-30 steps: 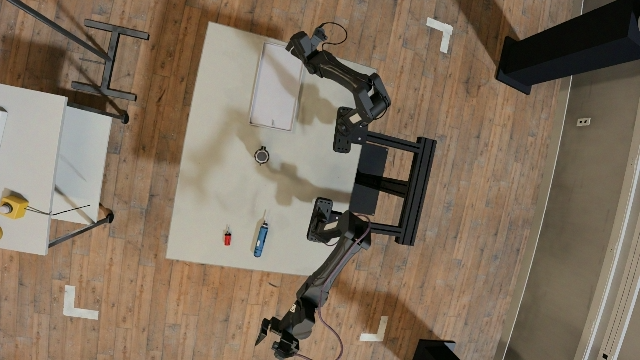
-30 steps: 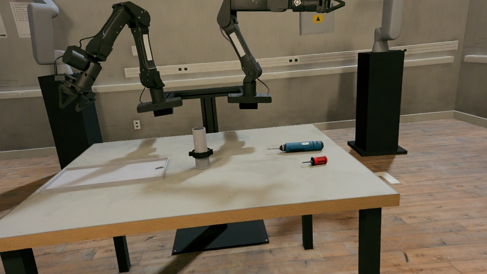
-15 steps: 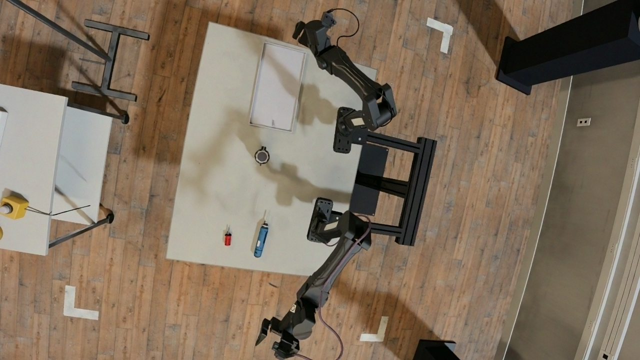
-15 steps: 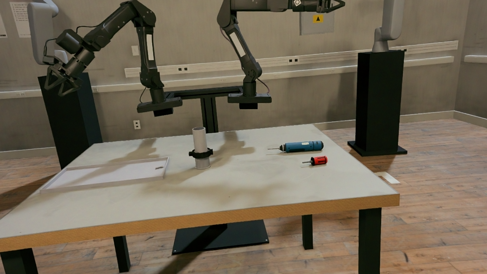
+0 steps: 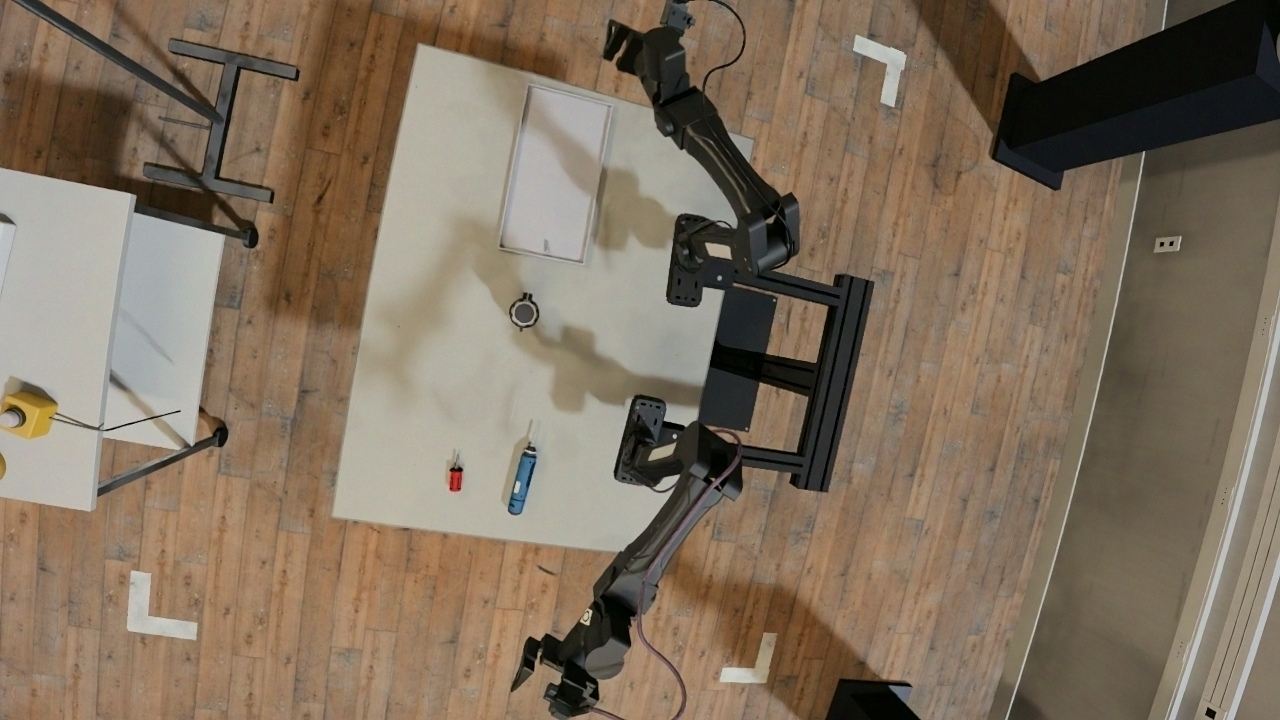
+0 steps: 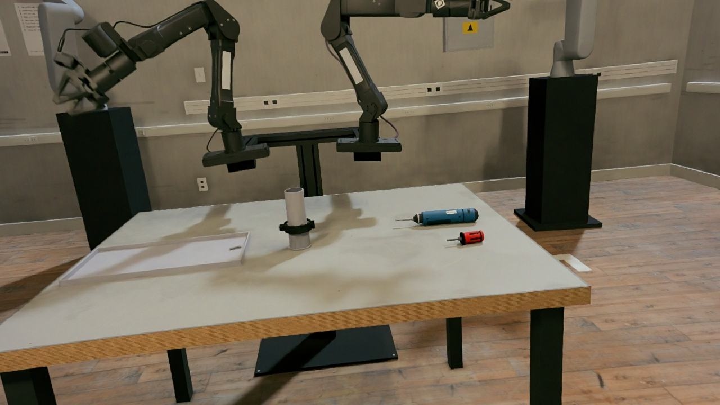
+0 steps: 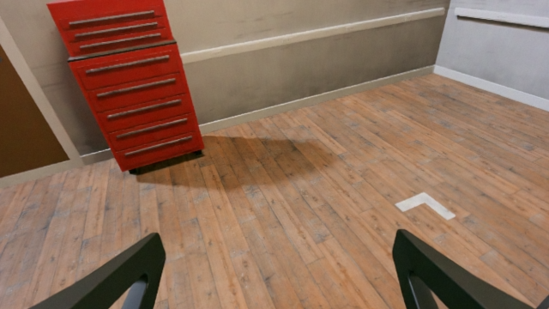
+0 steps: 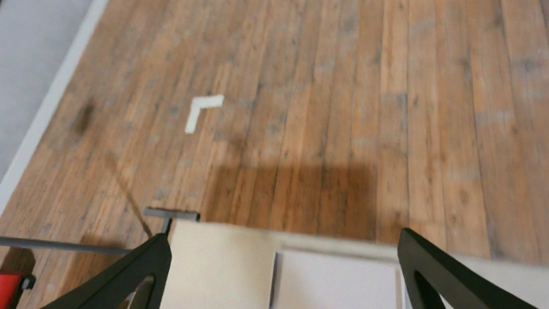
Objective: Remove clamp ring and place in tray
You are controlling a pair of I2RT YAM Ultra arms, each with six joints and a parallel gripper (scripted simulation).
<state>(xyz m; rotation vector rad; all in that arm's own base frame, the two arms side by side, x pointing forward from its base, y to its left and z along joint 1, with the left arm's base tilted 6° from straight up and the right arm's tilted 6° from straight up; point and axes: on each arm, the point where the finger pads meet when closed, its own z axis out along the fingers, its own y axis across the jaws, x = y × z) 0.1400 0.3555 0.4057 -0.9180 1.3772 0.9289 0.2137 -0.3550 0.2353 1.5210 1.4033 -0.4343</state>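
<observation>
Right now the pale link tube is 6 cm ahead of my right hand, 56 cm to the left of it and 30 cm below it. Round my right hand: white tray: 7 cm ahead, 20 cm to the left, 40 cm below; small screw: 4 cm ahead, 38 cm to the left, 40 cm below; black clamp ring: 6 cm ahead, 55 cm to the left, 35 cm below.
</observation>
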